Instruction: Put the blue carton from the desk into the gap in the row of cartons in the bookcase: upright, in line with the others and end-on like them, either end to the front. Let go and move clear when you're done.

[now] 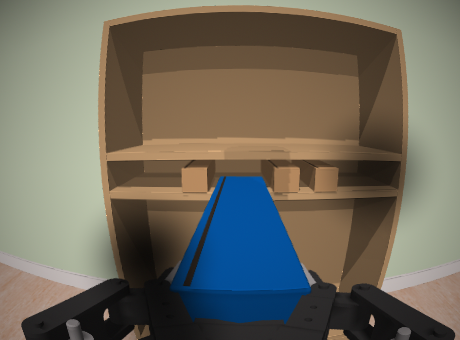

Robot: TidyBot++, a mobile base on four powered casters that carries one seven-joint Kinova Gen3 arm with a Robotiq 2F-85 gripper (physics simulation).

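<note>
The blue carton is held end-on, its far end pointing at the bookcase, with a dark stripe along the left of its top. My gripper is shut on it; the fingertips are mostly hidden by the carton. Brown cartons stand end-on in the narrow middle compartment: one carton left of the blue carton's far end, and two, an inner carton and an outer carton, to its right. The gap lies between the left carton and the inner right one, partly hidden behind the blue carton's far end.
The upper shelf board runs closely above the brown cartons. The lower shelf board carries them. The bookcase's side panels stand at both sides, with a green wall behind.
</note>
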